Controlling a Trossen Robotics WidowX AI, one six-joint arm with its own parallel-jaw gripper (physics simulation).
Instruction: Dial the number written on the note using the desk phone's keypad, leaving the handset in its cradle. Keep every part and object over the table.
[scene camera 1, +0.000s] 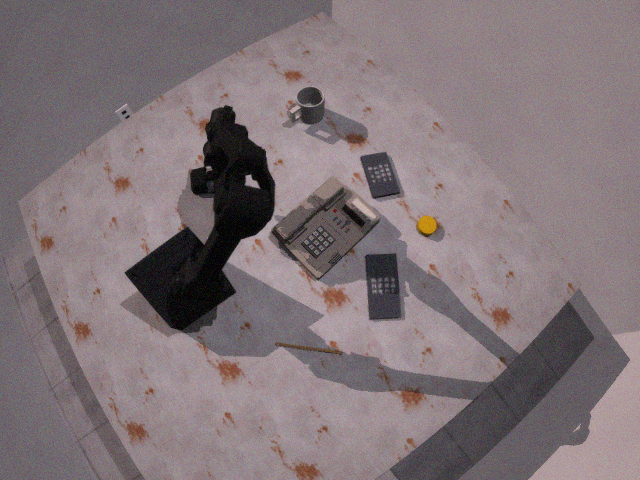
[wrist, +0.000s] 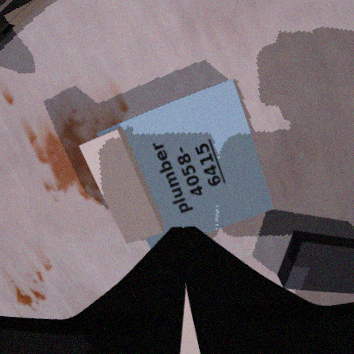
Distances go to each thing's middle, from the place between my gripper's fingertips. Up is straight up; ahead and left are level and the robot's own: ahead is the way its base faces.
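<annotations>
Handset (scene camera 1: 328, 192): my gripper is 2 cm above it, 12 cm short of it and 15 cm to the left of it. Measured from my hand: beige desk phone (scene camera 1: 349, 218), 4 cm below, 13 cm ahead, 20 cm to the right; pale block (wrist: 109, 156), 5 cm below, 3 cm ahead, 2 cm to the right.
</annotations>
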